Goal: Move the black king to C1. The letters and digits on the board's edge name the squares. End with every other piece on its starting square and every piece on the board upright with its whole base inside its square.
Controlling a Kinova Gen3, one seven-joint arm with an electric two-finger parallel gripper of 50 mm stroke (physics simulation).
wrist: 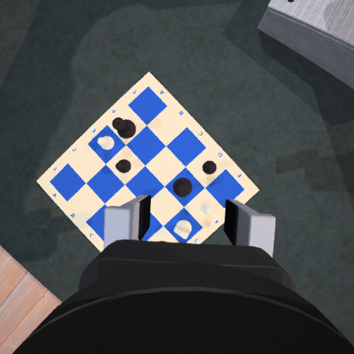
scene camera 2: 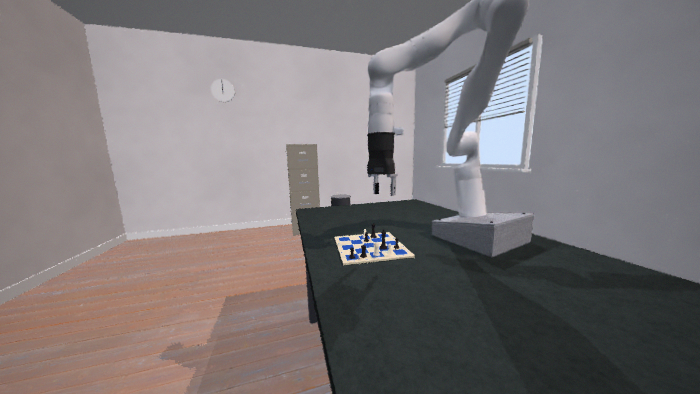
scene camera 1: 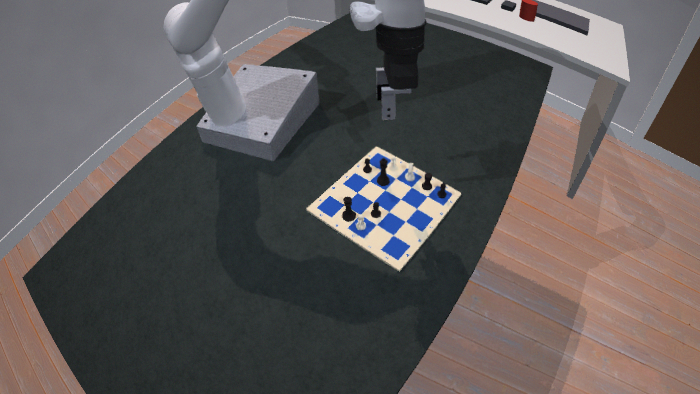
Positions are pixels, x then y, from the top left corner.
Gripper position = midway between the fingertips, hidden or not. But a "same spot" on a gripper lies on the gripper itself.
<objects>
gripper: wrist 187, 213; scene camera 2; scene camera 1
chessboard: wrist 168, 144; scene camera 2; scene camera 1
same spot on chessboard: (scene camera 1: 409, 214) = (scene camera 2: 354, 246)
same spot on gripper: (scene camera 1: 388, 95) = (scene camera 2: 376, 177)
</objects>
